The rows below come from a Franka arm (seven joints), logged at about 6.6 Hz.
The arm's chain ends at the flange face. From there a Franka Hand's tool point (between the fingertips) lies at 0.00 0.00 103.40 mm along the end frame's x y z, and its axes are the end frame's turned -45 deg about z.
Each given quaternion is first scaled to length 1.
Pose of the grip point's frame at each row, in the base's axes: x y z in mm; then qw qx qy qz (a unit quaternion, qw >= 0):
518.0 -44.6 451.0 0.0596 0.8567 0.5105 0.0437
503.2 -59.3 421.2 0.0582 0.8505 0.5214 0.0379
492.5 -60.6 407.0 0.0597 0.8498 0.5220 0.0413
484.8 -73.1 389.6 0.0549 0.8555 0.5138 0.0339
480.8 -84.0 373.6 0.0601 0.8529 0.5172 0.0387
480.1 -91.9 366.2 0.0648 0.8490 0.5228 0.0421
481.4 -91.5 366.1 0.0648 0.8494 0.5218 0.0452
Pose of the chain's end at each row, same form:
504.0 -38.7 553.3 0.0383 0.9868 0.1438 0.0632
490.3 -53.2 523.6 0.0393 0.9853 0.1562 0.0573
478.8 -54.6 509.3 0.0394 0.9849 0.1571 0.0610
473.0 -67.0 492.1 0.0377 0.9870 0.1473 0.0523
467.5 -77.5 475.9 0.0407 0.9859 0.1514 0.0588
465.7 -85.1 468.4 0.0438 0.9844 0.1581 0.0637
466.5 -85.0 468.2 0.0426 0.9844 0.1570 0.0666

